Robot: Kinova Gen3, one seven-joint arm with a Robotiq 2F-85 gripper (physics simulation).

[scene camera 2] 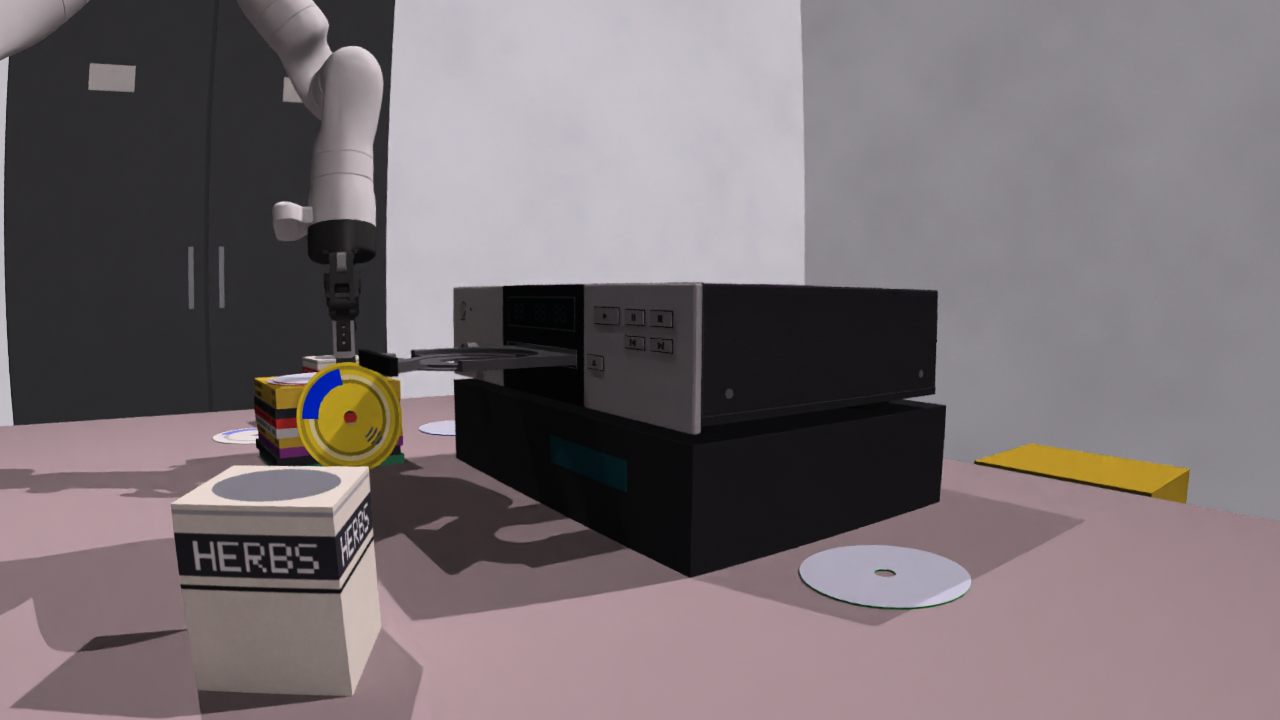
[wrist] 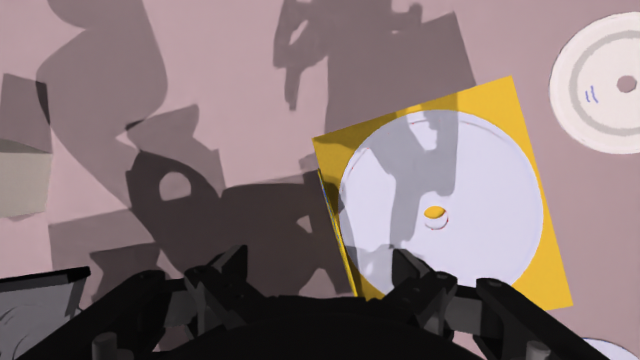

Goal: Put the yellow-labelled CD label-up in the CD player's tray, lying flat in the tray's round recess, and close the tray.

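Places are measured from the arm's base along level axes (x ahead, y right, z down), in metres.
Where they show: gripper, fingertip midpoint: (scene camera 2: 345, 363) (wrist: 319, 262).
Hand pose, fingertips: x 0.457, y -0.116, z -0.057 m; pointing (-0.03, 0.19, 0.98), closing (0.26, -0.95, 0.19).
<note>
Each offset is from my fingertips to the top centre of the thing. "spot": to the spot under its first point.
The yellow-labelled CD @[dx +0.004, dy -0.003, dz +0.001 m] (scene camera 2: 371, 402) stands nearly upright against the near side of a stack of cases, its label with a blue arc facing scene camera 2. In the wrist view the CD (wrist: 341, 245) shows as a thin edge line along the stack's left side. The CD player @[spot: dx +0.115, dy +0.372, dz -0.005 m] (scene camera 2: 644, 389) has its tray @[dx +0.094, dy +0.209, dz -0.025 m] (scene camera 2: 519, 360) (wrist: 45, 295) pulled out. In scene camera 2 no disc shows on the tray; the wrist view holds part of it. My gripper (scene camera 2: 344, 358) (wrist: 319, 262) is open and empty, pointing down above the CD's top edge, with the fingers to either side of that edge in the wrist view.
The case stack (scene camera 2: 279, 420) (wrist: 492, 95) bears a white disc @[dx -0.008, dy -0.073, dz +0.022 m] (wrist: 485, 210). The player stands on a black box (scene camera 2: 805, 479). A HERBS box @[dx -0.143, dy +0.407, dz +0.022 m] (scene camera 2: 273, 635) (wrist: 22, 185) stands in front. Loose discs @[dx +0.219, dy +0.512, dz +0.117 m] (scene camera 2: 884, 592) @[dx -0.066, dy -0.269, dz +0.117 m] (scene camera 2: 237, 436) (wrist: 590, 120) lie on the table. A yellow box (scene camera 2: 1083, 467) is behind right.
</note>
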